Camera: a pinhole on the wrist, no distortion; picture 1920 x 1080 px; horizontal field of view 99.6 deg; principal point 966.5 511.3 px. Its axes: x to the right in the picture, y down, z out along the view. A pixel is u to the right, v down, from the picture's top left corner.
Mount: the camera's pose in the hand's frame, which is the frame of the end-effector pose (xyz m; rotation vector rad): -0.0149 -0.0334 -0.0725 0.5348 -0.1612 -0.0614
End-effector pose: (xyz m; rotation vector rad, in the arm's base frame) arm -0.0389 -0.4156 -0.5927 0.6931 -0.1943 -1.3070
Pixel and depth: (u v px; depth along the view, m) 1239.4 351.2 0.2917
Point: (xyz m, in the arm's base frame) -0.3058 -0.5244 -0.6116
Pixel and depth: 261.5 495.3 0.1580
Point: -0.1919 -0.2755 -0.5748
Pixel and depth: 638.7 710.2 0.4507
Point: -0.4056 -0.3020 -0.3420
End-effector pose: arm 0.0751 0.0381 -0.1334 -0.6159 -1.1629 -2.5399
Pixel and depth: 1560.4 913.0 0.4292
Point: -0.0460 0.4238 0.1725
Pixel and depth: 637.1 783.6 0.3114
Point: 0.2639 0.2828 -0.1496
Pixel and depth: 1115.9 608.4 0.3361
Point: 0.0745 0.3350 -0.1096
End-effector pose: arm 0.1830 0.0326 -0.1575 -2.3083 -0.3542 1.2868
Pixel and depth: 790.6 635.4 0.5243
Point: -0.2670 0.2334 -0.0681
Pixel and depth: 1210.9 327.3 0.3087
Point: 0.0550 0.3093 -0.1159
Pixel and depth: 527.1 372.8 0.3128
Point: -0.0612 0.1563 0.0637
